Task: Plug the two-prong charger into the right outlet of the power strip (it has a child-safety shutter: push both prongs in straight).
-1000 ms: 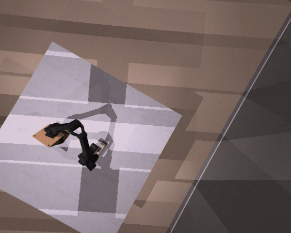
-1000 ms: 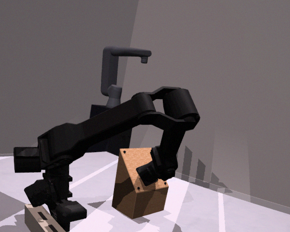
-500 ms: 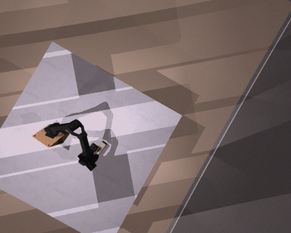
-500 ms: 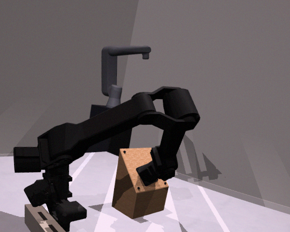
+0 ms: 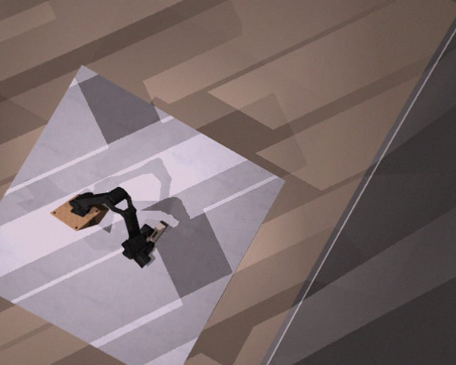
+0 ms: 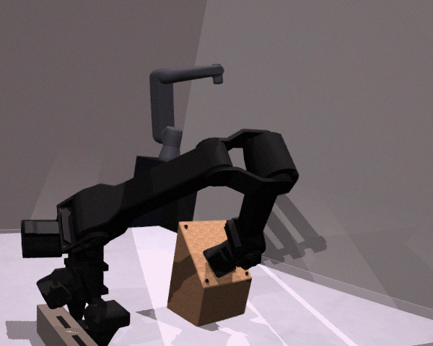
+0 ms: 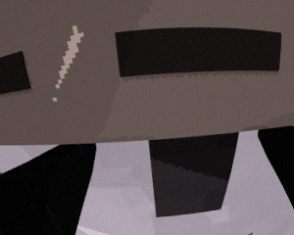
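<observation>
My gripper tip is 20 mm short of the two-prong charger and 10 mm below it.
</observation>
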